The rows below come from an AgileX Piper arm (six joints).
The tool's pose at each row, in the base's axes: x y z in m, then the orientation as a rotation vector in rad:
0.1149 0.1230 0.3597 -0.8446 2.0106 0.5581
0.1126 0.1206 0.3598 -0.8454 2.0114 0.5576
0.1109 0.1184 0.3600 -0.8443 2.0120 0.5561
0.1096 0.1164 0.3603 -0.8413 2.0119 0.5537
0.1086 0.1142 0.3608 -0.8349 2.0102 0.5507
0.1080 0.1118 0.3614 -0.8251 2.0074 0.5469
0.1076 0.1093 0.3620 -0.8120 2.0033 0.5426
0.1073 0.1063 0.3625 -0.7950 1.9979 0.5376
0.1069 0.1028 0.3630 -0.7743 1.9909 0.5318
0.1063 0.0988 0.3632 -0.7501 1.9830 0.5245
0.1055 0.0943 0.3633 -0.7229 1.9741 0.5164
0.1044 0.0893 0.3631 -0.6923 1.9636 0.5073
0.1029 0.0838 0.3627 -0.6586 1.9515 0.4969
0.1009 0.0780 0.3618 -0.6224 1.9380 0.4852
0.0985 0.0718 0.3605 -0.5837 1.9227 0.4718
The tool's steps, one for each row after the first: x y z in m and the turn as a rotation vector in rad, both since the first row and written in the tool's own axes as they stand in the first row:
0.0017 0.0001 -0.0029 0.0000 0.0011 -0.0003
0.0030 -0.0001 -0.0053 0.0015 0.0013 0.0000
0.0039 -0.0005 -0.0075 0.0045 0.0004 0.0008
0.0047 -0.0012 -0.0097 0.0095 -0.0033 0.0027
0.0053 -0.0023 -0.0120 0.0166 -0.0091 0.0058
0.0058 -0.0036 -0.0141 0.0255 -0.0172 0.0102
0.0066 -0.0054 -0.0165 0.0368 -0.0279 0.0161
0.0075 -0.0074 -0.0193 0.0503 -0.0413 0.0233
0.0090 -0.0096 -0.0223 0.0664 -0.0565 0.0318
0.0108 -0.0121 -0.0257 0.0846 -0.0735 0.0415
0.0132 -0.0146 -0.0295 0.1050 -0.0929 0.0523
0.0161 -0.0172 -0.0337 0.1279 -0.1145 0.0642
0.0197 -0.0197 -0.0381 0.1529 -0.1379 0.0768
0.0240 -0.0222 -0.0427 0.1804 -0.1632 0.0898

